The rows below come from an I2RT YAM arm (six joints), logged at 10 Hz.
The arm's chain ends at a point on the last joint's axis. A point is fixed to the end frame.
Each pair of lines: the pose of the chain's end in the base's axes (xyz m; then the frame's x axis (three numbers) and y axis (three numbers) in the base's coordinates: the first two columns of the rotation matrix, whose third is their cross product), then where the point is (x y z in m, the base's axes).
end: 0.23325, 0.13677, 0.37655, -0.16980, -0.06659, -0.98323, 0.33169, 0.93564, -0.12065
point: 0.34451 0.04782 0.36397
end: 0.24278, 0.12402, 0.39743, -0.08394, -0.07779, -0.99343, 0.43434, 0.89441, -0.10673
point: 0.34516 0.02418 0.39720
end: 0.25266, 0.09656, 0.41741, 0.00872, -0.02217, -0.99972, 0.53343, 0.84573, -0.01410
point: 0.34362 -0.01372 0.42125
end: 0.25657, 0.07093, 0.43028, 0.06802, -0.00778, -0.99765, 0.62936, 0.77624, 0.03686
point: 0.33346 -0.04945 0.43706
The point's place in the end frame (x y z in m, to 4 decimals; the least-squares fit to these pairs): -0.0006 -0.0448 0.1358
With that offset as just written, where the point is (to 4 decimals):
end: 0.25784, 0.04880, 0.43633, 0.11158, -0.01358, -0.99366, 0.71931, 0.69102, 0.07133
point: 0.3187 -0.0803 0.4455
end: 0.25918, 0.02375, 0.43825, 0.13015, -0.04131, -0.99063, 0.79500, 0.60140, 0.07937
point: 0.3039 -0.1115 0.4504
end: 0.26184, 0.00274, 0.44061, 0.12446, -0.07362, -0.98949, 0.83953, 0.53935, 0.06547
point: 0.2960 -0.1353 0.4558
